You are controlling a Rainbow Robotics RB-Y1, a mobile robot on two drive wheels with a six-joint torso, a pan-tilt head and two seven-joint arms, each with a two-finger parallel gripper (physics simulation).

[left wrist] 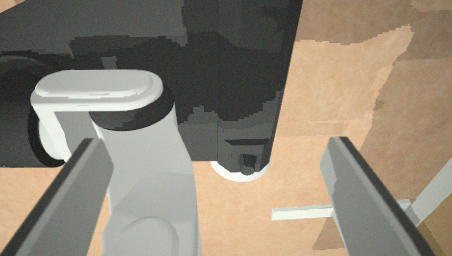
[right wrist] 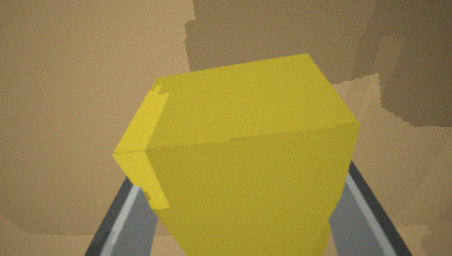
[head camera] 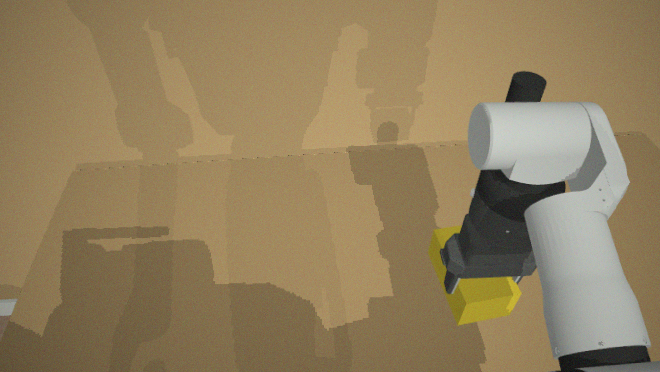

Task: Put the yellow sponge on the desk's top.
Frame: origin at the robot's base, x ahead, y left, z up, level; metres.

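Seen in the pictures: left gripper, between the fingertips: [left wrist: 218,151]; right gripper, between the fingertips: [right wrist: 240,156] [head camera: 478,286].
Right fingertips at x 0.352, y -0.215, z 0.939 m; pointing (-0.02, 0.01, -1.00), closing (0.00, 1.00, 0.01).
A point is followed by its place in that frame.
The yellow sponge [head camera: 487,302] {x 0.316, y -0.213, z 0.959 m} [right wrist: 250,110] {x 0.316, y -0.213, z 0.951 m} is a thick block between the fingers of my right gripper [head camera: 485,283] {x 0.353, y -0.215, z 0.939 m} [right wrist: 240,156] {x 0.353, y -0.215, z 0.939 m}, which is shut on it. In the head view they appear over the right part of the desk's top [head camera: 280,215] {x 0.688, y 0.086, z 0.721 m} [right wrist: 75,125] {x 0.498, y -0.502, z 0.721 m}, a tan board with its far edge running across the picture. The height of the sponge above the board is hard to tell, and its underside is hidden. My left gripper [left wrist: 218,151] {x -0.082, y 0.222, z 0.563 m} is open and empty, with its fingers wide apart.
A tan wall [head camera: 270,75] {x 0.922, y 0.101, z 0.931 m} rises behind the desk's far edge. Shadows of the robot fall on wall and board. The left wrist view shows the robot's dark base [left wrist: 240,75] {x -0.029, y 0.061, z 0.191 m}, a white desk foot [left wrist: 300,212] and the floor [left wrist: 320,100] {x 0.261, y -0.130, z 0.001 m}.
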